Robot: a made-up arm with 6 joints.
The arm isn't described. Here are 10 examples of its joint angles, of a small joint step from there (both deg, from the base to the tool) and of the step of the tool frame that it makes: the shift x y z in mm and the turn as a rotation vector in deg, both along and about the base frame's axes.
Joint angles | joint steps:
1: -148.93 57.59 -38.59 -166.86 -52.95 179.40 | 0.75 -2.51 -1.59 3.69 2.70 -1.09
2: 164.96 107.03 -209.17 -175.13 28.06 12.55 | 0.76 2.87 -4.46 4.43 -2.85 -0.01
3: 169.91 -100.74 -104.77 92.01 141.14 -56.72 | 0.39 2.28 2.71 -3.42 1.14 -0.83
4: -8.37 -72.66 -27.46 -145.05 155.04 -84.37 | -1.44 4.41 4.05 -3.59 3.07 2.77
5: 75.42 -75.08 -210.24 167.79 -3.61 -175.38 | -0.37 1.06 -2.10 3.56 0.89 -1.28
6: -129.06 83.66 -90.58 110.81 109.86 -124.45 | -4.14 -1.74 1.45 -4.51 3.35 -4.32
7: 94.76 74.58 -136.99 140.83 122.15 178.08 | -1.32 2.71 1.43 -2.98 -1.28 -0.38
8: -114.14 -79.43 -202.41 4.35 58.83 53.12 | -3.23 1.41 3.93 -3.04 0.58 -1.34
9: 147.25 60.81 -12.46 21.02 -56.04 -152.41 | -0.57 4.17 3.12 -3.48 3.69 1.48
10: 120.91 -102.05 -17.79 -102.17 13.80 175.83 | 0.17 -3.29 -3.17 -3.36 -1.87 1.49
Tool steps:
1: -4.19 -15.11 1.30 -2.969 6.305 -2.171
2: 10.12 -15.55 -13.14 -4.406 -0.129 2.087
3: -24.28 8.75 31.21 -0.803 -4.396 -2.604
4: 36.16 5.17 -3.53 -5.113 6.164 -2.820
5: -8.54 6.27 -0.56 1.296 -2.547 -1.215
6: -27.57 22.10 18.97 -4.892 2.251 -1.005
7: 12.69 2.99 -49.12 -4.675 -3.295 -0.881
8: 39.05 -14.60 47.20 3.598 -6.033 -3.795
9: 28.22 -23.02 -21.40 -8.599 -6.783 -0.813
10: 12.17 -24.86 6.30 6.785 1.004 0.718
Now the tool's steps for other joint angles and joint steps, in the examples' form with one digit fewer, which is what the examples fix.
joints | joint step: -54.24 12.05 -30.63 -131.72 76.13 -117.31 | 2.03 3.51 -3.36 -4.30 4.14 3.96
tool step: 29.3 -16.5 -3.1 -5.25 -2.19 5.24
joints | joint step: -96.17 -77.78 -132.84 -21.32 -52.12 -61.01 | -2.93 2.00 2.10 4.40 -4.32 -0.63
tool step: 22.4 -24.7 24.9 0.21 2.74 0.16
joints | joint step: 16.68 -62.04 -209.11 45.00 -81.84 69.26 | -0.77 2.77 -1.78 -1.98 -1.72 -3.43
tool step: 9.0 14.2 18.2 1.68 2.70 2.90
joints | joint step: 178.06 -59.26 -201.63 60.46 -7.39 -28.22 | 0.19 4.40 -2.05 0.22 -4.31 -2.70
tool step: -26.4 8.6 34.9 -3.13 -0.52 3.66
